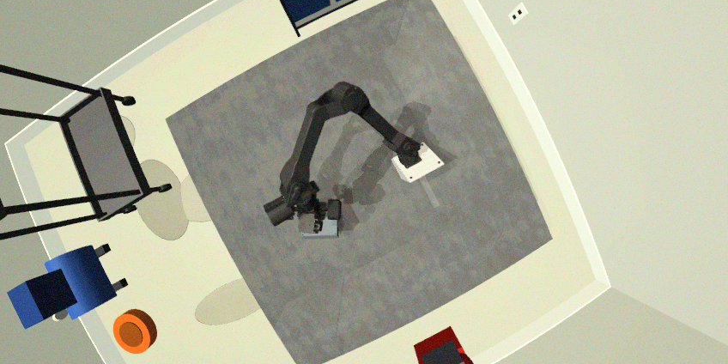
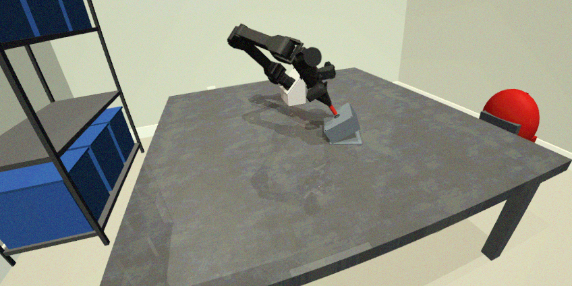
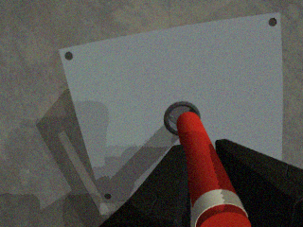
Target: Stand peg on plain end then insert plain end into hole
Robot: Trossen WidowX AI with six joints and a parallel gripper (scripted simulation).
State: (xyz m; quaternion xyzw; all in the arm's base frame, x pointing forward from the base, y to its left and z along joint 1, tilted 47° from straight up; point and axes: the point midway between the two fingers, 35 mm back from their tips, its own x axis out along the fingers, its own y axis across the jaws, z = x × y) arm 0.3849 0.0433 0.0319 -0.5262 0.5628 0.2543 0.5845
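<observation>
Right now my gripper tip is 10 mm short of the grey sloped panel, 40 mm to the right of it and 70 mm above it. The rest, counted from my gripper tip: red peg (10 mm to the right, 10 mm above).
</observation>
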